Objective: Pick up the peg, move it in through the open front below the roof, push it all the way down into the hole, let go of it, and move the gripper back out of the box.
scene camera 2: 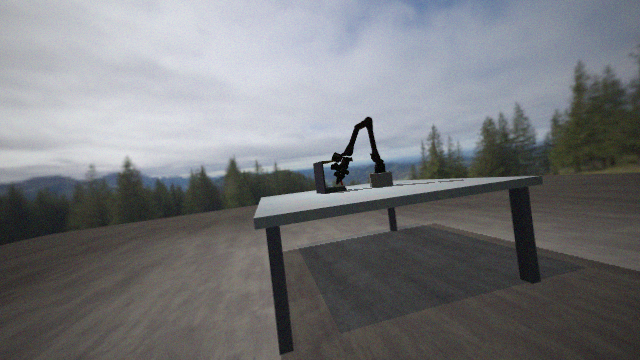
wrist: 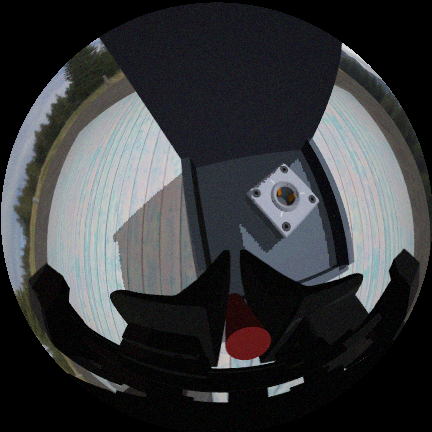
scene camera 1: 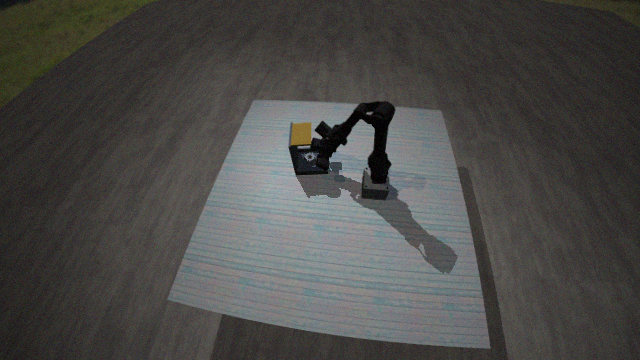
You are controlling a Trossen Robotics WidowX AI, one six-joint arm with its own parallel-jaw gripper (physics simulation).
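Places are measured from the arm's base along level axes (x ahead, y left, z up), in centimetres.
Pixels of known places: gripper, between the fingertips: (scene camera 2: 337,184) (wrist: 234,255); arm's base, origin of its link: (scene camera 2: 380,172) (scene camera 1: 378,177).
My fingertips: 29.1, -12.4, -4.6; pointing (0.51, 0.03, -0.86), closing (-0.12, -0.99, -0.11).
Observation:
For each thing: its middle in the pictures, then the offset to it from my fingertips, as dx, dy, dz. "pt": a spot on its surface instead. Level surfaces: height alone.
- red peg, middle of its body: (wrist: 237,313) -3.3, +0.1, +2.6
- box, middle of its body: (wrist: 314,153) (scene camera 1: 310,148) (scene camera 2: 329,176) +3.3, -4.3, +6.0
- table with a yellow roof, height of its surface: dz +17.2
- light square plate, middle of its body: (wrist: 281,200) (scene camera 1: 310,158) +4.1, -5.2, -2.8
- round hole, a spot on its surface: (wrist: 286,195) pt +4.6, -5.9, -3.1
- raised rim, a spot on its surface: (wrist: 327,200) pt +3.5, -11.3, -3.5
The red peg (wrist: 248,343) is held between the fingers of my gripper (wrist: 234,255), which is shut on it; its round end faces the wrist camera. The box (scene camera 1: 311,170) (scene camera 2: 320,178) (wrist: 220,100) stands on the table with a yellow roof (scene camera 1: 301,134). On its floor is a light square plate (wrist: 267,200) with a screw at each corner and a round hole (wrist: 286,195). The hole is empty and lies ahead and to the right of the fingertips in the wrist view. The gripper is at the open front of the box, above the floor's front part. The peg's lower end is mostly hidden by the fingers.
The arm's base (scene camera 1: 375,190) (scene camera 2: 381,179) stands on the table (scene camera 1: 320,260) (scene camera 2: 400,193) to the right of the box. The box floor has a raised rim (wrist: 327,200) along its side. The tall back wall rises behind the plate. Shadows of the arm and box fall across the table.

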